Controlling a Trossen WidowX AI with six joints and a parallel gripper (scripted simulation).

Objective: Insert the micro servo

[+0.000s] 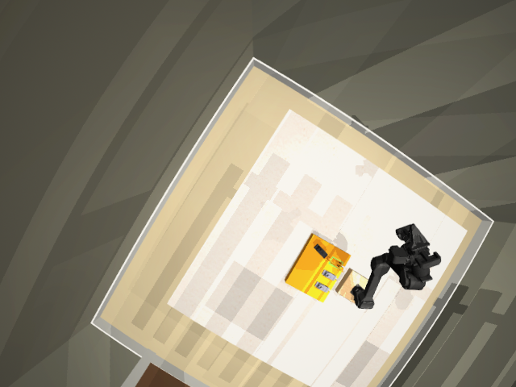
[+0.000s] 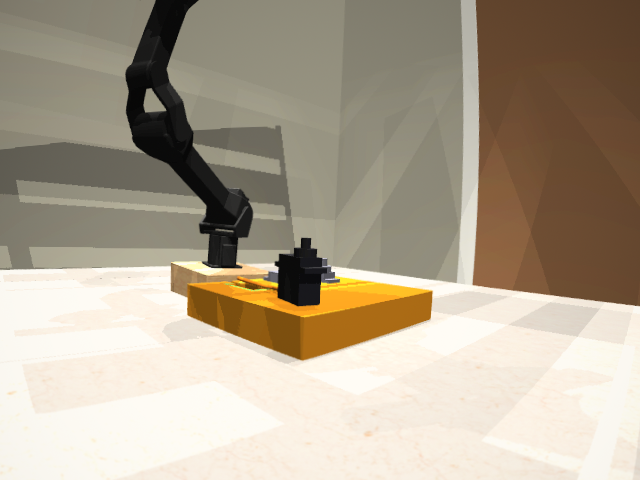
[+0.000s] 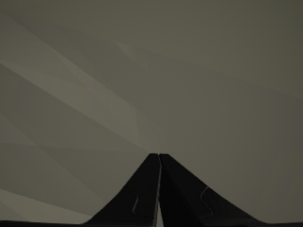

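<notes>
My gripper tip is now 590 mm above the yellow-orange deck, 340 mm to the right of it and 70 mm past it.
</notes>
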